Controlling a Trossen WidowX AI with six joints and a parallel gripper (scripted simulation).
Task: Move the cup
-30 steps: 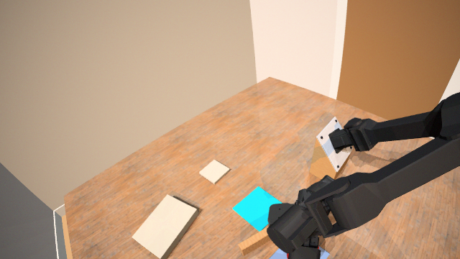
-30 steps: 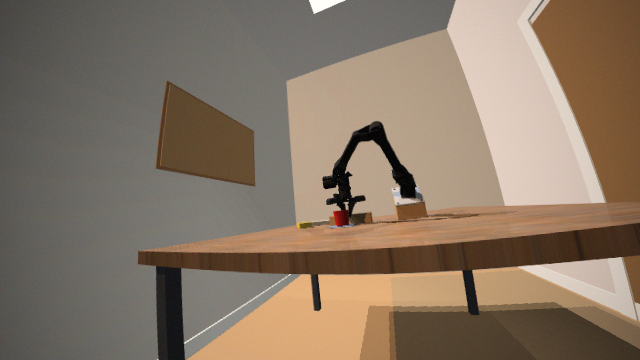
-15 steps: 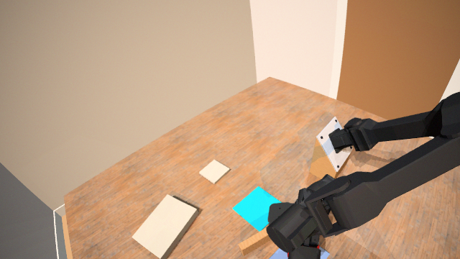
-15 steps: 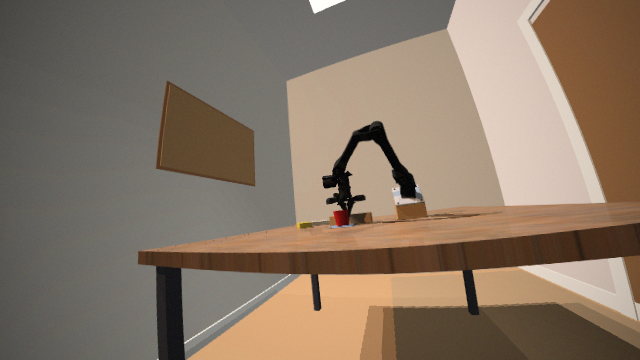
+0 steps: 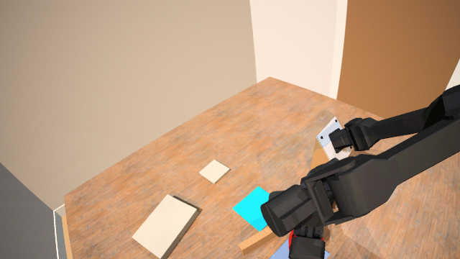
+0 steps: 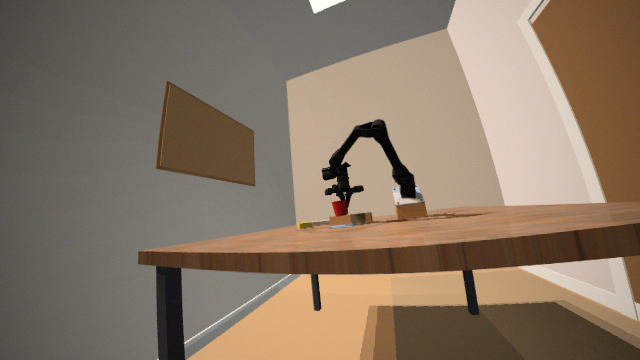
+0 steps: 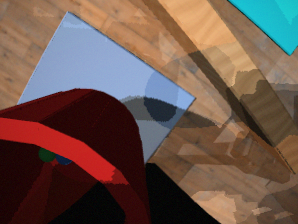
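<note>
Right now my gripper tip is 160 mm to the left of the cyan pad and 90 mm above it. The rest, counted from my gripper tip: light blue pad: 20 mm ahead, 20 mm to the left, 90 mm below; then cup: 20 mm ahead, 20 mm to the left; then blue marble: 30 mm ahead, 30 mm to the left, 20 mm below.
</note>
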